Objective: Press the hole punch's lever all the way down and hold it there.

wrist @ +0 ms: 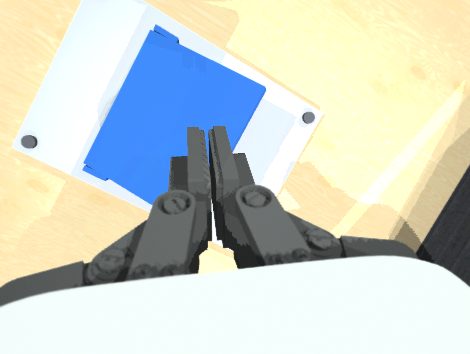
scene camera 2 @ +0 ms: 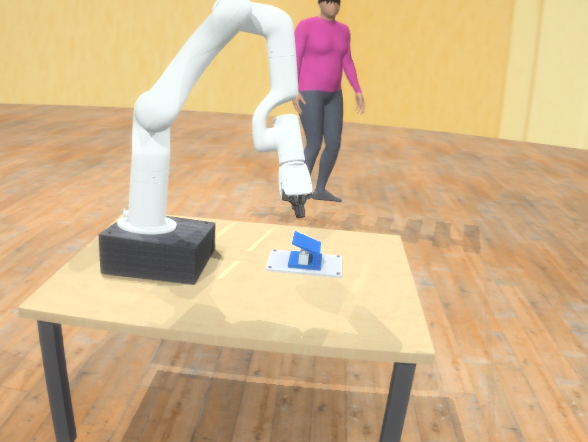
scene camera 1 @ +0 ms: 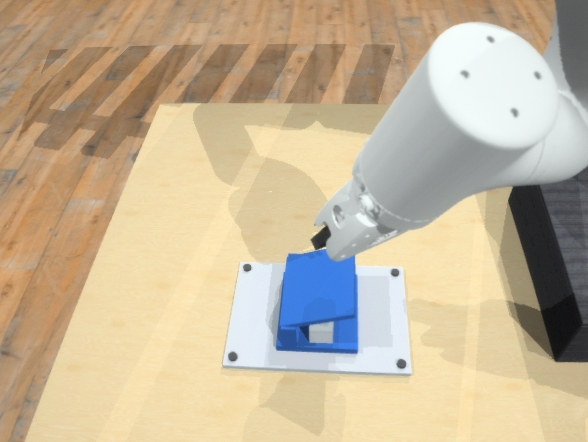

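The hole punch's blue lever (scene camera 1: 320, 290) (scene camera 2: 306, 242) (wrist: 175, 105) is tilted up, its raised edge toward the robot base's side in the scene camera 2 view. Below it sit a blue base (scene camera 1: 345, 345) (scene camera 2: 296, 265) and a light grey block (scene camera 1: 321, 333) (scene camera 2: 303, 258), on a white plate (scene camera 1: 250, 320) (scene camera 2: 331, 265) (wrist: 60, 90) with dark bolts at its corners. My gripper (scene camera 2: 299, 216) (wrist: 206, 155) is shut and empty. In the scene camera 2 view it hangs above the lever, with a gap between them. In the scene camera 1 view the arm partly hides the fingers.
The wooden table (scene camera 1: 165, 225) (scene camera 2: 240, 305) carries the plate. My arm's black base block (scene camera 1: 542, 280) (scene camera 2: 150, 257) stands on the table, to the plate's left in the scene camera 2 view. A person in a pink top (scene camera 2: 325, 55) stands on the floor behind the table.
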